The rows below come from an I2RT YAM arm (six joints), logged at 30 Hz.
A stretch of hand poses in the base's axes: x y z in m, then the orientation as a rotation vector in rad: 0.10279, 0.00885, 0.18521, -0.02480, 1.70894, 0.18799; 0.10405, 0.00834, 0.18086, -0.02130, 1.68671, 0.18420; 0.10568, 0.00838, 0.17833, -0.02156, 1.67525, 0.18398; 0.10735, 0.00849, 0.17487, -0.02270, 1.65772, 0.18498; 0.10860, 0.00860, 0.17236, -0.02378, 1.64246, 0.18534; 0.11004, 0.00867, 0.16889, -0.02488, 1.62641, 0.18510; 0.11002, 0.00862, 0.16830, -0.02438, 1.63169, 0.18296; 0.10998, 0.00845, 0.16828, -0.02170, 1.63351, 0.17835; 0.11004, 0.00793, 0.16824, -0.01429, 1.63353, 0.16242; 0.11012, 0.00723, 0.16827, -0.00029, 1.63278, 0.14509; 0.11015, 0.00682, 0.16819, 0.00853, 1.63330, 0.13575; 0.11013, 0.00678, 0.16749, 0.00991, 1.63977, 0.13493; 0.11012, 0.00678, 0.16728, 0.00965, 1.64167, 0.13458; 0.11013, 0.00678, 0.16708, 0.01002, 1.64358, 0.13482; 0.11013, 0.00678, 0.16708, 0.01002, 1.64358, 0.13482; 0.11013, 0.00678, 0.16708, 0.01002, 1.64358, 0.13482; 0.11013, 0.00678, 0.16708, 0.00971, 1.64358, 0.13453
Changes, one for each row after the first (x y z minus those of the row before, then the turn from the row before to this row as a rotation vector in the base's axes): 0.00126, -0.00051, -0.00435, 0.00126, -0.02209, -0.00535; 0.00163, 0.00004, -0.00253, 0.00059, -0.01143, -0.00037; 0.00167, 0.00011, -0.00346, 0.00134, -0.01747, 0.00072; 0.00125, 0.00011, -0.00251, 0.00079, -0.01524, 0.00039; 0.00144, 0.00007, -0.00347, 0.00045, -0.01606, 0.00002; -0.00002, -0.00005, -0.00059, -0.00150, 0.00517, -0.00146; -0.00004, -0.00017, -0.00002, -0.00150, 0.00175, -0.00450; 0.00006, -0.00052, -0.00004, -0.00583, -0.00027, -0.01455; 0.00008, -0.00070, 0.00003, -0.00269, -0.00060, -0.01971; 0.00003, -0.00041, -0.00008, -0.00073, 0.00072, -0.01142; -0.00002, -0.00004, -0.00070, -0.00003, 0.00651, -0.00116; -0.00001, 0.00000, -0.00021, -0.00048, 0.00187, 0.00002; 0.00001, 0.00000, -0.00020, 0.00028, 0.00193, -0.00003; 0.00000, 0.00000, 0.00000, 0.00000, 0.00000, 0.00000; 0.00000, 0.00000, 0.00000, 0.00000, 0.00000, 0.00000; 0.00000, 0.00000, 0.00000, -0.00038, -0.00003, 0.00003
